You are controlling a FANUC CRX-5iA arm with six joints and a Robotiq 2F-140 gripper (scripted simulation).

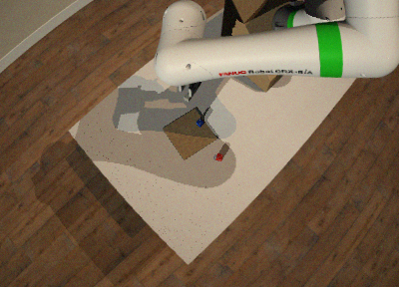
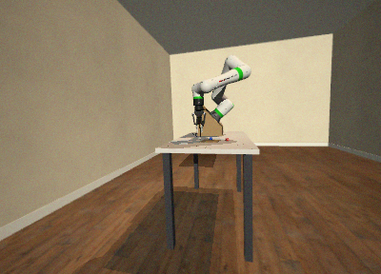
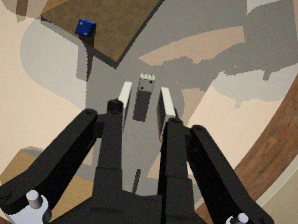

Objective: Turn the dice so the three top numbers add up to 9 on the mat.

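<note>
The white die lies 90 mm below my hand. Round my hand: mat (100 mm ahead, 90 mm to the left, 90 mm below); blue die (50 mm ahead, 100 mm to the left, 80 mm below); red die (110 mm ahead, 230 mm to the left, 90 mm below).
</note>
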